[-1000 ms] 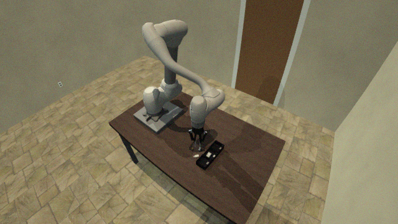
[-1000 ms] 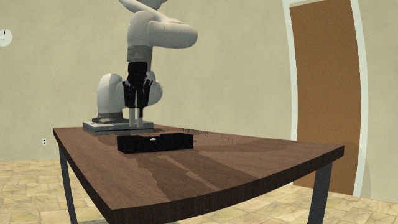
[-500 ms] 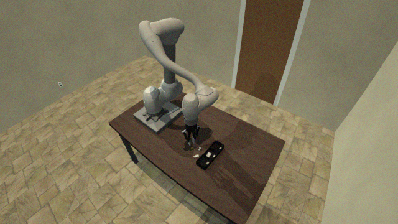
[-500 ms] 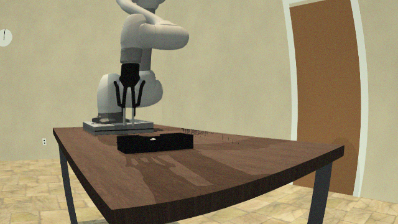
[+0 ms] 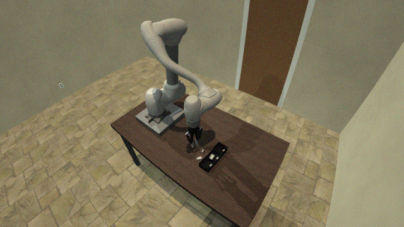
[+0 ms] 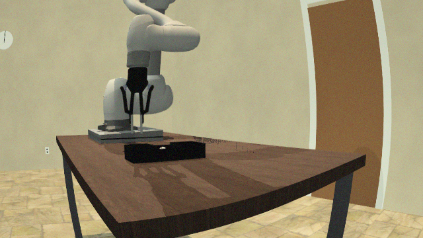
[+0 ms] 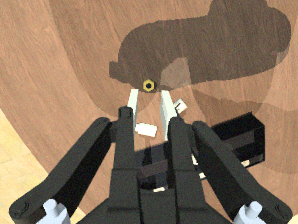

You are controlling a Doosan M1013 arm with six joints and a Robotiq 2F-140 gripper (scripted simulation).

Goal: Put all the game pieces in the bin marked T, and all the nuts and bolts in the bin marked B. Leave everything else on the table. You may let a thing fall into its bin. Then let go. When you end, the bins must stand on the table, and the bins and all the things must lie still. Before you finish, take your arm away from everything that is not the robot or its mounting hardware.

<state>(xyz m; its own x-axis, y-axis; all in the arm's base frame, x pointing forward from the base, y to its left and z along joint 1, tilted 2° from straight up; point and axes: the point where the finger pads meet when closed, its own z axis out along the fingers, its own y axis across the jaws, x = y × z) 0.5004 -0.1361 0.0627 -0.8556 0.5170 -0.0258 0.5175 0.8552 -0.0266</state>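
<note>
My hand is 10 cm above the gold ring-shaped nut. From my hand the other things lie so: white domino: 15 cm ahead, 8 cm below; then black bin: 16 cm ahead, 1 cm to the left, 8 cm below; then dark piece: 15 cm ahead, 2 cm to the left, 9 cm below.
</note>
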